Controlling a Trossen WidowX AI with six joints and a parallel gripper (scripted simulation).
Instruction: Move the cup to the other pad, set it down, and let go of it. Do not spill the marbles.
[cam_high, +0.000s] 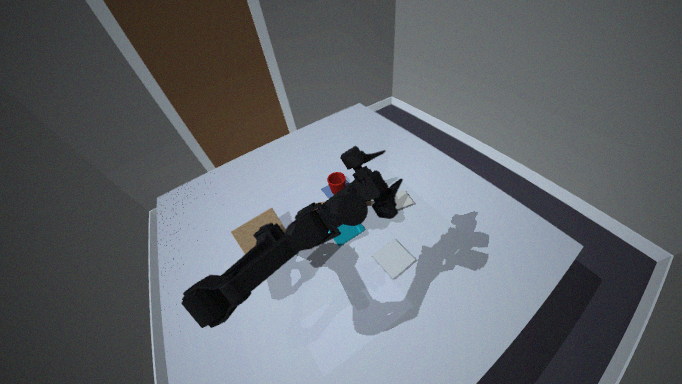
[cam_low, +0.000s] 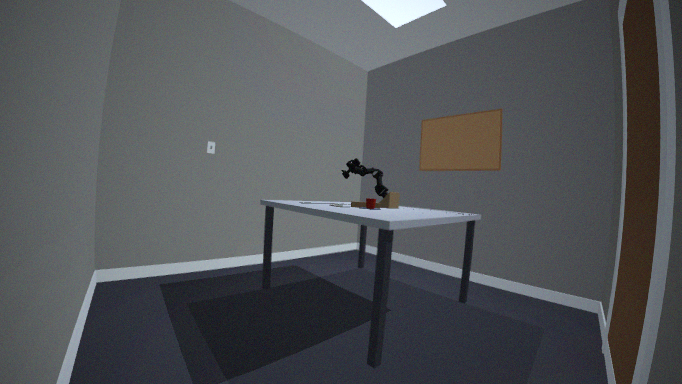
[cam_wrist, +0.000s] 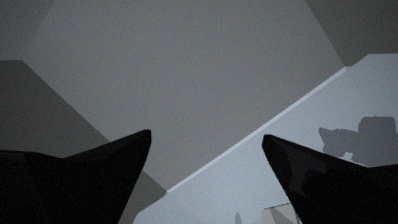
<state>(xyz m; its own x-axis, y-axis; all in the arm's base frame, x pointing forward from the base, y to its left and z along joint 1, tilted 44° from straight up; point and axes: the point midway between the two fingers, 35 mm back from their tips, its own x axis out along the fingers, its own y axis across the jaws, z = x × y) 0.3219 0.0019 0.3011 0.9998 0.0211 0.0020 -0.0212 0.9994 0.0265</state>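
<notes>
Now: the red cup 1 cm behind my gripper tip, 27 cm to the left of it and 27 cm below it. Round my gripper tip: teal pad: 11 cm behind, 11 cm to the left, 32 cm below; then blue pad: 1 cm behind, 27 cm to the left, 32 cm below.
</notes>
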